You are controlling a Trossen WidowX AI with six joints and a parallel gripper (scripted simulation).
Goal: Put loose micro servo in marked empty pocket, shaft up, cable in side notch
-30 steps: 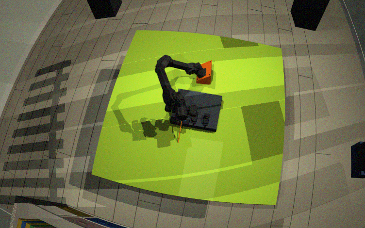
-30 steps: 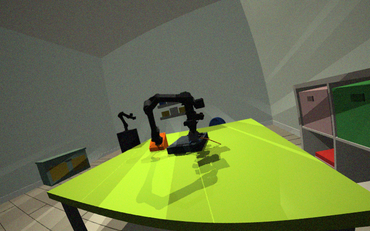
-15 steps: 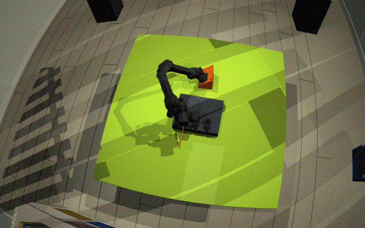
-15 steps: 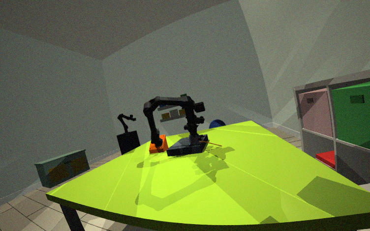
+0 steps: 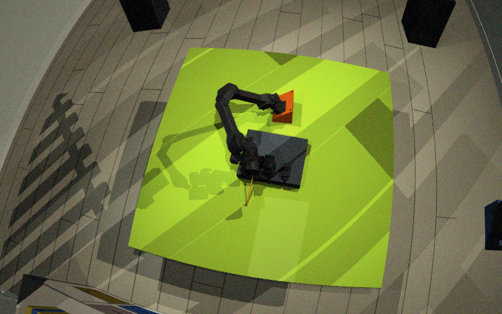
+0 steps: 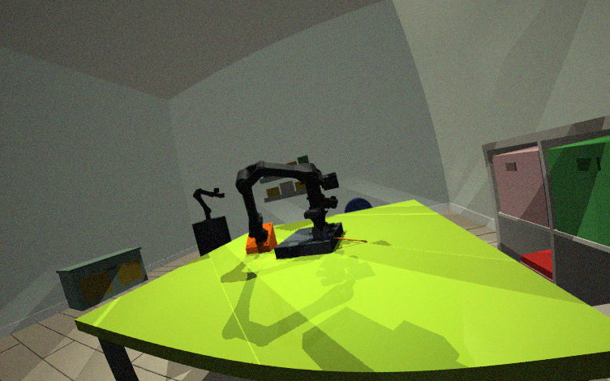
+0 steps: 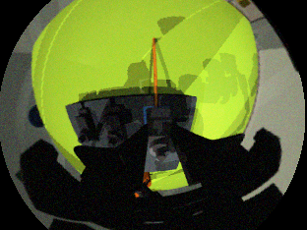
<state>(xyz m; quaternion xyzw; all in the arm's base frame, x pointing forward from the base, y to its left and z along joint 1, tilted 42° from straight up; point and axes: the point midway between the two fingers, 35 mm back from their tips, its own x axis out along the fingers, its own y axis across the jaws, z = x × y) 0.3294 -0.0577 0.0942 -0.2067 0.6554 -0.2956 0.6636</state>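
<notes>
The dark deck lies 110 mm behind my gripper tip, 90 mm to the left of it and 50 mm below it.
</notes>
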